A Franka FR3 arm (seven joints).
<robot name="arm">
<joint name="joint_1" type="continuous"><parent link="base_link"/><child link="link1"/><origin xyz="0.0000 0.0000 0.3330"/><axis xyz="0 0 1"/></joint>
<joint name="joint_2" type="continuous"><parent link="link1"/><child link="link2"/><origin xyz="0.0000 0.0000 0.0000"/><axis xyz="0 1 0"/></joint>
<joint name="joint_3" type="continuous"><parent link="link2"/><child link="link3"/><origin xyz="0.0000 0.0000 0.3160"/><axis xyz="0 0 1"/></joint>
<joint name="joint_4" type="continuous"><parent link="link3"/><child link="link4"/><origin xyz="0.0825 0.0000 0.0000"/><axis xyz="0 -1 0"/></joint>
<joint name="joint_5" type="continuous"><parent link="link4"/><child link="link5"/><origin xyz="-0.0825 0.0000 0.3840"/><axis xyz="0 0 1"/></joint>
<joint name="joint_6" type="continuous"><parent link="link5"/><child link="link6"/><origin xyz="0.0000 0.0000 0.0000"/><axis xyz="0 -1 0"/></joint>
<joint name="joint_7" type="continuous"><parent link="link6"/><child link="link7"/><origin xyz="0.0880 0.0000 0.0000"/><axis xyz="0 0 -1"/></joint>
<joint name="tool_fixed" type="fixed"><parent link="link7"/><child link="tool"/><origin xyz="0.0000 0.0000 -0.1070" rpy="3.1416 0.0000 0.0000"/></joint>
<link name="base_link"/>
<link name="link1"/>
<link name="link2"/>
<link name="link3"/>
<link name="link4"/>
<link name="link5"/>
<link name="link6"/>
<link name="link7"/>
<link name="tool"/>
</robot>
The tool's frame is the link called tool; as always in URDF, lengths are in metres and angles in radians. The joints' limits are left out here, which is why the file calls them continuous.
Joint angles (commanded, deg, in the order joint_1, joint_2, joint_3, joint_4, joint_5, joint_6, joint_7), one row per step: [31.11 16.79 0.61 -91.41 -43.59 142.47 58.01]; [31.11 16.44 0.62 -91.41 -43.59 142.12 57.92]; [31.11 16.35 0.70 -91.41 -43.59 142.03 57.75]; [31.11 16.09 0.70 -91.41 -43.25 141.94 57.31]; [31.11 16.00 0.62 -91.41 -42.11 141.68 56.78]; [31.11 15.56 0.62 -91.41 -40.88 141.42 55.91]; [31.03 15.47 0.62 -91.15 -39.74 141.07 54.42]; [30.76 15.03 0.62 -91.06 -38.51 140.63 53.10]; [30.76 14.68 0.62 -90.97 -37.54 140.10 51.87]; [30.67 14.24 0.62 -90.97 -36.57 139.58 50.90]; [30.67 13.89 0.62 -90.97 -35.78 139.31 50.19]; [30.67 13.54 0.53 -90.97 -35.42 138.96 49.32]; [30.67 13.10 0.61 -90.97 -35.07 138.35 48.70]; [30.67 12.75 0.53 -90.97 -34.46 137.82 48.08]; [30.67 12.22 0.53 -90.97 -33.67 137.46 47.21]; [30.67 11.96 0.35 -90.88 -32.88 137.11 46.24]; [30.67 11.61 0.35 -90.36 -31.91 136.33 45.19]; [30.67 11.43 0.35 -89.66 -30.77 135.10 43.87]
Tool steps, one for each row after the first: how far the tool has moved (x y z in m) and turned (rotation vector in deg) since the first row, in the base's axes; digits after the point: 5 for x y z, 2 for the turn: [-0.00093 -0.00112 0.00364 -0.08 -0.12 -0.16]; [-0.00161 -0.00071 0.00458 -0.19 -0.13 -0.03]; [-0.00234 -0.00135 0.00757 -0.16 -0.12 0.10]; [-0.00202 -0.00269 0.00825 0.25 0.51 -0.13]; [-0.00325 -0.00397 0.01312 0.69 0.92 -0.06]; [-0.00260 -0.00537 0.01598 0.52 1.43 0.32]; [-0.00207 -0.00963 0.02130 0.60 1.87 0.35]; [-0.00298 -0.01108 0.02533 0.44 2.31 0.62]; [-0.00377 -0.01365 0.02960 0.48 2.75 0.65]; [-0.00492 -0.01475 0.03324 0.66 3.02 0.80]; [-0.00557 -0.01679 0.03673 0.31 3.13 1.03]; [-0.00743 -0.01788 0.04077 0.06 3.33 1.11]; [-0.00818 -0.02009 0.04386 0.02 3.67 1.04]; [-0.01010 -0.02170 0.04936 0.14 3.86 1.28]; [-0.01003 -0.02431 0.05250 0.08 4.18 1.44]; [-0.01102 -0.02592 0.05977 0.19 4.45 1.58]; [-0.01134 -0.02768 0.06575 0.05 5.12 1.68]
